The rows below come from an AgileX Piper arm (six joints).
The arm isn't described. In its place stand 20 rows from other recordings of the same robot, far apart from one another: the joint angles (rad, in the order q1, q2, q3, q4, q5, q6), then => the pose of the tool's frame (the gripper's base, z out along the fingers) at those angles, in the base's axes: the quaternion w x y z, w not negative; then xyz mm.
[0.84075, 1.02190, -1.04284, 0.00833, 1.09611, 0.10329] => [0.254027 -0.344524 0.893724 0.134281 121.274 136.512 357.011]
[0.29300, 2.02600, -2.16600, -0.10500, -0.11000, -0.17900] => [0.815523 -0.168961 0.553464 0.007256 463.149 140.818 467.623]
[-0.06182, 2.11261, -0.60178, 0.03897, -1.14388, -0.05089] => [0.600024 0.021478 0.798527 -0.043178 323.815 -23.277 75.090]
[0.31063, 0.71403, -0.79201, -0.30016, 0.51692, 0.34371] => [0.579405 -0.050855 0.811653 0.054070 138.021 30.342 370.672]
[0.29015, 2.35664, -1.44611, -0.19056, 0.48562, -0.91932] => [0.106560 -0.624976 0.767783 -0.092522 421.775 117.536 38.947]
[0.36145, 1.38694, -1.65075, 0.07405, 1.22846, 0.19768] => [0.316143 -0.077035 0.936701 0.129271 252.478 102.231 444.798]
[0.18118, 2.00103, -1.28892, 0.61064, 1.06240, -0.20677] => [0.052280 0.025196 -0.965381 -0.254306 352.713 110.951 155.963]
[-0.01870, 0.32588, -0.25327, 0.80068, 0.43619, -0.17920] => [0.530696 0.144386 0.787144 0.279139 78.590 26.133 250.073]
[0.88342, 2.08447, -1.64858, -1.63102, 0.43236, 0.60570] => [0.557083 -0.575681 0.558437 -0.215400 342.872 357.676 258.897]
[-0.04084, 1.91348, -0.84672, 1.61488, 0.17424, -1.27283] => [0.278093 0.156259 0.939305 0.126308 340.173 1.873 106.054]
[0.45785, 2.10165, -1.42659, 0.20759, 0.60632, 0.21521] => [0.151333 -0.046194 0.978638 0.131271 382.071 200.190 142.523]
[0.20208, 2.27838, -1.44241, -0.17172, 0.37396, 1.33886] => [0.192460 0.463161 0.856829 0.119518 443.267 85.017 76.257]
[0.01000, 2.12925, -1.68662, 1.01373, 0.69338, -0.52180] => [0.318510 0.048820 0.888724 0.326094 479.510 54.166 222.205]
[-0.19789, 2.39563, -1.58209, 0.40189, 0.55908, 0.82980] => [0.092410 0.609490 0.769741 0.165773 458.510 -72.682 51.758]
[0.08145, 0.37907, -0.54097, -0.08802, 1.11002, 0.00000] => [0.348691 -0.042783 0.935793 -0.029578 49.179 -3.175 277.792]
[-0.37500, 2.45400, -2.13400, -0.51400, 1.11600, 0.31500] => [0.099908 0.244450 0.933541 -0.242412 463.814 -225.765 157.447]
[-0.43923, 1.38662, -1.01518, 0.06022, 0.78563, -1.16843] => [0.190573 -0.330960 0.910175 -0.160403 252.204 -114.216 278.776]
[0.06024, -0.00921, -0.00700, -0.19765, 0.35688, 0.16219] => [0.614618 -0.011846 0.788579 -0.015725 52.705 -3.075 184.562]
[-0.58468, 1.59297, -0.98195, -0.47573, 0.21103, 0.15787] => [0.356173 0.144685 0.896790 -0.219032 280.011 -195.802 238.910]
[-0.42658, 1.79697, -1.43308, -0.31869, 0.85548, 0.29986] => [0.205538 0.271795 0.927638 -0.152871 344.117 -180.039 263.143]
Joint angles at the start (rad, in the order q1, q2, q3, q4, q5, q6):
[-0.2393 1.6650 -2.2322 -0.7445 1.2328 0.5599]
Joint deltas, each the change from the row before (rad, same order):
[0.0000 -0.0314 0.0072 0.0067 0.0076 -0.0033]
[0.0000 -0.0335 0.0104 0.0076 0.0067 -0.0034]
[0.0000 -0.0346 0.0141 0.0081 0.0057 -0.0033]
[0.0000 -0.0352 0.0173 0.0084 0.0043 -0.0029]
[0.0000 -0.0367 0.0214 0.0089 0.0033 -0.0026]
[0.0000 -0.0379 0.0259 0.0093 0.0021 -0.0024]
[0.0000 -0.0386 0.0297 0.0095 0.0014 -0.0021]
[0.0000 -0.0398 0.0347 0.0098 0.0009 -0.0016]
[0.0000 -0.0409 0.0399 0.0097 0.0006 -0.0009]
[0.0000 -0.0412 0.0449 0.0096 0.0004 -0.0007]
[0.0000 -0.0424 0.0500 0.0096 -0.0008 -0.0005]
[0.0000 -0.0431 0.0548 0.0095 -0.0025 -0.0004]
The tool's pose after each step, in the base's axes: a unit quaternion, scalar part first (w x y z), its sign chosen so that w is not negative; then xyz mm. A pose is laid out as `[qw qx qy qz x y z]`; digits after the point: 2 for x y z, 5 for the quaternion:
[0.50130 0.37401 0.72851 -0.27945 278.33 -127.51 545.88]
[0.50738 0.37605 0.72502 -0.27475 265.95 -124.12 552.40]
[0.51286 0.37756 0.72217 -0.26999 253.59 -120.68 557.99]
[0.51793 0.37855 0.71981 -0.26518 241.43 -117.23 562.68]
[0.52243 0.37912 0.71804 -0.26028 229.26 -113.72 566.46]
[0.52615 0.37915 0.71705 -0.25543 217.30 -110.21 569.14]
[0.52898 0.37885 0.71679 -0.25071 205.64 -106.73 570.73]
[0.53059 0.37832 0.71749 -0.24609 194.30 -103.30 571.02]
[0.53079 0.37772 0.71914 -0.24171 183.34 -99.96 569.92]
[0.52922 0.37688 0.72204 -0.23779 173.08 -96.79 567.28]
[0.52661 0.37563 0.72578 -0.23415 163.22 -93.69 563.29]
[0.52303 0.37385 0.73033 -0.23086 153.95 -90.70 557.90]

